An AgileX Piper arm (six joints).
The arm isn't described. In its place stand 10 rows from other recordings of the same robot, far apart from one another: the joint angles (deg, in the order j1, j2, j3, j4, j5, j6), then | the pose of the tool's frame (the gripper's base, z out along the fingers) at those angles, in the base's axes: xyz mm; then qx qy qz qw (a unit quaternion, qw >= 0).
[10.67 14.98 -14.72 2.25 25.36 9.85] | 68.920, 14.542, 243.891, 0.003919, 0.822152, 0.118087, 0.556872
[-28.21 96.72 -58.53 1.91 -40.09 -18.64] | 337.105, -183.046, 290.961, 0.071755, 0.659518, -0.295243, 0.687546
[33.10 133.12 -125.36 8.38 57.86 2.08] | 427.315, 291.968, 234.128, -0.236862, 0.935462, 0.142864, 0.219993
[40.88 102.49 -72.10 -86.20 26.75 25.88] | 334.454, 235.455, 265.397, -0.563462, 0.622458, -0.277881, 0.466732
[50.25 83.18 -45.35 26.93 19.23 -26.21] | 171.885, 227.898, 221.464, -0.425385, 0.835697, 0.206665, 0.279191
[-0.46 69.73 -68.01 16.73 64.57 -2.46] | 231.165, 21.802, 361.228, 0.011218, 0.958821, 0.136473, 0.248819
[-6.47 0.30 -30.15 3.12 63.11 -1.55] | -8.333, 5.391, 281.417, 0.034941, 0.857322, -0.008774, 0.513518
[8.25 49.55 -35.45 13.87 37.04 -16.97] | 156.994, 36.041, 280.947, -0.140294, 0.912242, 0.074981, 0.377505
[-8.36 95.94 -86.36 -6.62 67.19 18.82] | 342.744, -60.142, 315.888, 0.218331, 0.961344, -0.041449, 0.162576
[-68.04 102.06 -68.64 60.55 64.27 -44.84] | 194.591, -291.710, 236.830, 0.398401, 0.799599, 0.265068, 0.362846
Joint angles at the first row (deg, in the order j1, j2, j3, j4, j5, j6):
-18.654 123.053 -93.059 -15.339 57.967 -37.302
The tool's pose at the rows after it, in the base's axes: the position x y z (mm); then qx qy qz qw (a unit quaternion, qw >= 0):
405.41, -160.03, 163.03, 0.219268, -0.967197, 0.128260, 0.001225
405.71, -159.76, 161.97, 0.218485, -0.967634, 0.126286, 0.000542
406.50, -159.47, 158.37, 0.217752, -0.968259, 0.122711, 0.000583
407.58, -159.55, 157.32, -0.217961, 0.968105, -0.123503, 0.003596
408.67, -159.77, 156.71, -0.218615, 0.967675, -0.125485, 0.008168
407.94, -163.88, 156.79, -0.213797, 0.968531, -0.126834, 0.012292
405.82, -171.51, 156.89, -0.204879, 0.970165, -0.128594, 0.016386
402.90, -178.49, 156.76, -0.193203, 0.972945, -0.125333, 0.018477
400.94, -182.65, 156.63, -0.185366, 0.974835, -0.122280, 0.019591
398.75, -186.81, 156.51, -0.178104, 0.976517, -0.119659, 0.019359
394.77, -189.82, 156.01, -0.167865, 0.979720, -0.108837, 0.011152
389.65, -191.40, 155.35, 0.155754, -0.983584, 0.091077, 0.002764
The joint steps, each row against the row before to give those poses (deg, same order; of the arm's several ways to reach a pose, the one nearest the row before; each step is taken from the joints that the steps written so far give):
-0.282 0.212 0.000 0.452 -0.041 0.000
0.000 0.131 -0.001 0.256 -0.091 -0.001
0.001 0.463 0.003 0.362 -0.264 0.001
-0.001 0.149 -0.004 0.115 -0.614 -0.001
0.001 0.095 0.001 0.000 -0.670 0.001
-0.572 -0.001 0.001 0.108 -0.555 0.000
-1.064 0.000 0.001 0.103 -0.627 0.000
-1.088 -0.001 0.000 0.607 -0.132 0.000
-0.678 0.001 -0.002 0.491 0.000 -0.001
-0.665 -0.001 0.002 0.355 0.113 0.001
-0.673 0.001 0.000 0.834 1.394 -0.001
-0.628 0.000 -0.002 1.247 2.379 0.000

